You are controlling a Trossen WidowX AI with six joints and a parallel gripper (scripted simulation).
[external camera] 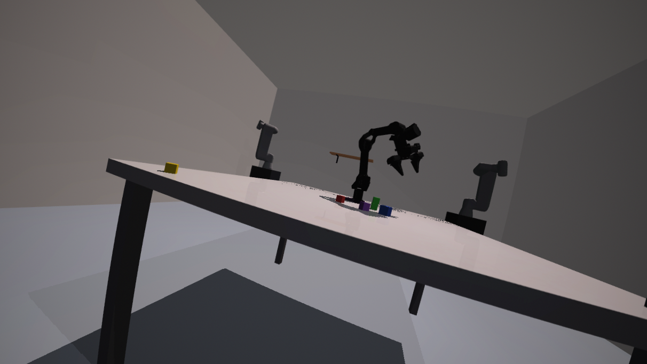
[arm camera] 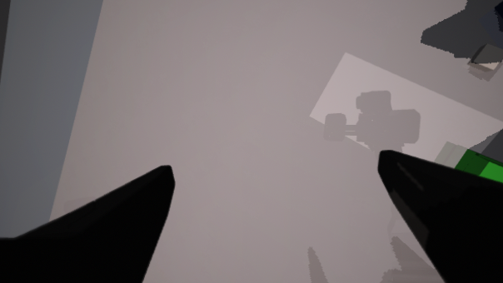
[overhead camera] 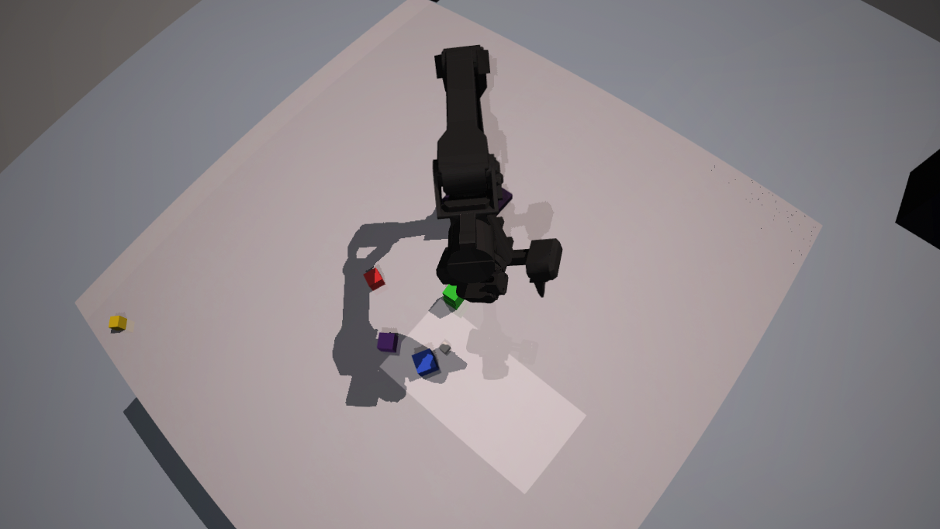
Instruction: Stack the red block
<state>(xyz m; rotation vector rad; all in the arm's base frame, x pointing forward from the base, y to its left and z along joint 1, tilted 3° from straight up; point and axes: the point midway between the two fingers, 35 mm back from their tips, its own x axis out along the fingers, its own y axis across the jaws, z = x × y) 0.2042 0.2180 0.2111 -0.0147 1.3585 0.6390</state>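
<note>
Now: the red block 80 mm ahead of my gripper tip, 300 mm to the right of it and 200 mm below it. From my gripper tip the other things lie so: blue block: 160 mm ahead, 100 mm to the right, 190 mm below; then purple block: 170 mm ahead, 190 mm to the right, 200 mm below; then small white block: 110 mm ahead, 90 mm to the right, 200 mm below.
</note>
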